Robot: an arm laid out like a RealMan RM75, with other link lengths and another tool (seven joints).
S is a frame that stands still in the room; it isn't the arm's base.
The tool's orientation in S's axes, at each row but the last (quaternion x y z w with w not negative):
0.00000, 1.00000, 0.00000, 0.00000
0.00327, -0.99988, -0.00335, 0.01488
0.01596, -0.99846, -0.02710, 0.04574
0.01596, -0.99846, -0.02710, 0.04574
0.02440, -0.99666, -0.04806, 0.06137
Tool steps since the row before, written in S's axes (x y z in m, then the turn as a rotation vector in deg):
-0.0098, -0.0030, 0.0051, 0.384, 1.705, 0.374
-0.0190, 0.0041, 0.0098, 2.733, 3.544, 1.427
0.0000, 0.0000, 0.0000, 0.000, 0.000, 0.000
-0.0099, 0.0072, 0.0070, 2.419, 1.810, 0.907
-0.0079, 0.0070, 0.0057, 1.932, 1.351, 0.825
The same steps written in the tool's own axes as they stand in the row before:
0.0098, -0.0030, -0.0051, -0.384, 1.705, -0.374
0.0193, 0.0043, -0.0092, -2.713, 3.536, -1.484
0.0000, 0.0000, 0.0000, 0.000, 0.000, 0.000
0.0102, 0.0079, -0.0057, -2.388, 1.786, -1.030
0.0081, 0.0079, -0.0040, -1.890, 1.342, -0.930

